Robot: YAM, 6 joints.
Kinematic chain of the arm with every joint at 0, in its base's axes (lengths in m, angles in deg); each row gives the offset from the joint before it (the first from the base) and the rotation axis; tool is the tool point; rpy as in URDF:
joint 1: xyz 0 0 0.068 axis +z
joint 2: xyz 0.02 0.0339 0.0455 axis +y
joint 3: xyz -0.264 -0.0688 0 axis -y
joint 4: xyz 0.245 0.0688 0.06 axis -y
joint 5: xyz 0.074 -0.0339 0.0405 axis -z
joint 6: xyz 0.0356 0 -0.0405 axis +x
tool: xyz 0 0 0 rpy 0 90 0
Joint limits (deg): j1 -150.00..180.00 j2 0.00..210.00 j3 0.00..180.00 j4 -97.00..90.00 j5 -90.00..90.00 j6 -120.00..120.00
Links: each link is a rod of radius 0.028 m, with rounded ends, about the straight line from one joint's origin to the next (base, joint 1, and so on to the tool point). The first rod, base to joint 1, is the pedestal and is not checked.
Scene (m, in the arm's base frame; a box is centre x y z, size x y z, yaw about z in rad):
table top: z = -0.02
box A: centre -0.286 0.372 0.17 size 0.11 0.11 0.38 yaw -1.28
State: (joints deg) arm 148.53 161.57 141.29 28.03 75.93 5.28
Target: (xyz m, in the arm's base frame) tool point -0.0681 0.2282 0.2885
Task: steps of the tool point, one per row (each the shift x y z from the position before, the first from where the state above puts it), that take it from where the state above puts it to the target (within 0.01 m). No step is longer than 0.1 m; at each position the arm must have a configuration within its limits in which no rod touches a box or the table.
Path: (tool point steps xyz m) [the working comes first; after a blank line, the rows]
Joints at the target: 115.21 67.79 46.08 -6.10 90.00 5.28
Straight joint move there: touches box A.

1: 0.0290 -0.0080 0.0876
2: 0.0428 -0.0179 0.0781
3: 0.0537 -0.0270 0.0654
4: 0.0615 -0.0343 0.0497
5: 0.0612 0.0159 -0.0345
6: 0.0635 0.0001 -0.0406
7: 0.0614 -0.0154 -0.0461
8: 0.0551 -0.0294 -0.0506

